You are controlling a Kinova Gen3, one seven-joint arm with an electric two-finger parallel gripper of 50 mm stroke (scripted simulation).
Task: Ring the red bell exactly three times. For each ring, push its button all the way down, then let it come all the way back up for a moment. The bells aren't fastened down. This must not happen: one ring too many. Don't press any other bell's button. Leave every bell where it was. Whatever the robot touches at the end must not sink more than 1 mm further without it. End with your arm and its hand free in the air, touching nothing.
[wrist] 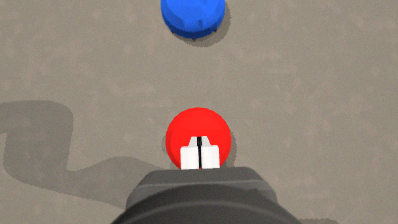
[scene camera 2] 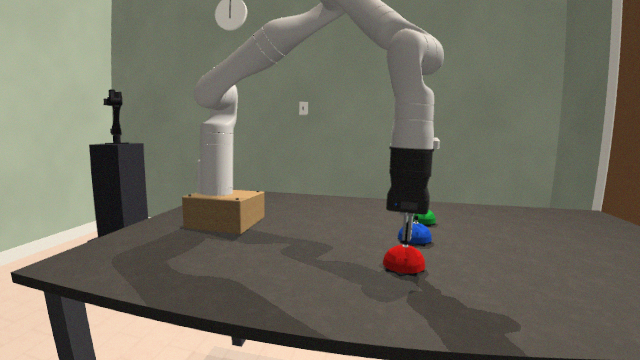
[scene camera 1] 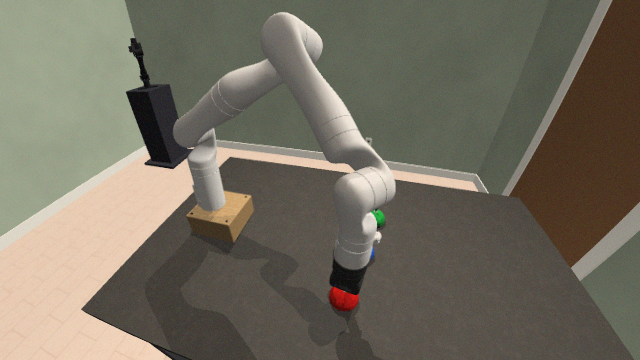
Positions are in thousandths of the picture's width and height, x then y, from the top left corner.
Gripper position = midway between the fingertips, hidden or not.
In view: my gripper (scene camera 2: 635,665) and a red bell (scene camera 2: 635,724).
The red bell also shows in the wrist view (wrist: 496,542). My gripper shows as well in the wrist view (wrist: 501,658) and in scene camera 1 (scene camera 1: 541,799).
